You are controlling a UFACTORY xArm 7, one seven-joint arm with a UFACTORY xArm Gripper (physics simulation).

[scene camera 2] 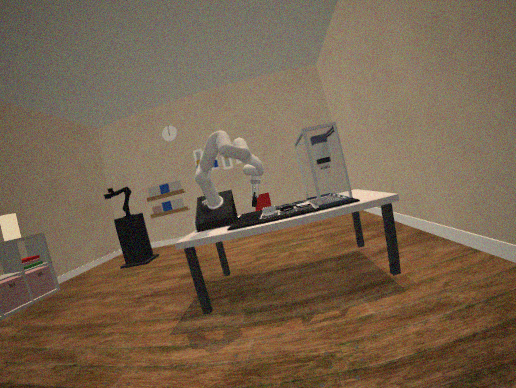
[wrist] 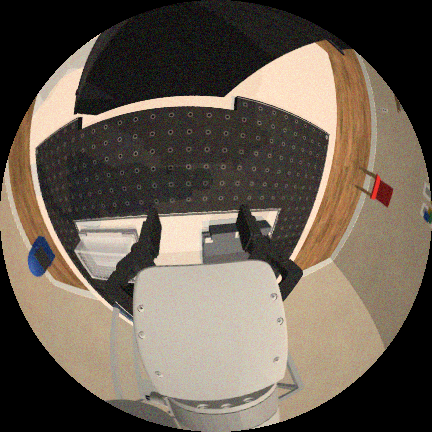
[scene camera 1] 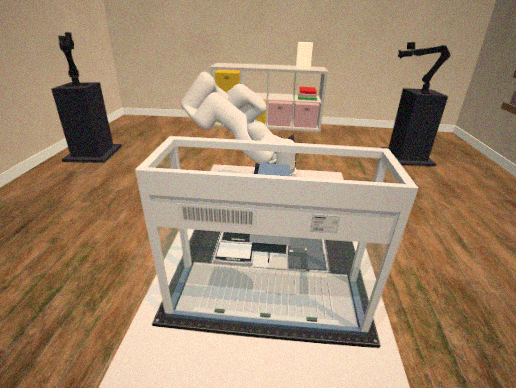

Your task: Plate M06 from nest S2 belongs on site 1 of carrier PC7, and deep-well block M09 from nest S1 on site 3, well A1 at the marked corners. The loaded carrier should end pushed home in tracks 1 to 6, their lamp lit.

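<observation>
My gripper is open and empty, above the dark perforated board; its fingers are hidden in scene camera 1. In the wrist view, a pale translucent rectangular item lies beyond the left finger, and a dark grey block-like item lies by the right finger. In scene camera 1, a white rectangular item with dark ends lies behind the grooved track deck, beside two small white pieces. Small dark green lamps sit at the deck's front. Labels M06, M09 and PC7 are not readable.
A tall white frame encloses the track deck. The perforated board stretches between the robot's black base block and the items. The table carries it all. A red chair and a blue chair stand beyond.
</observation>
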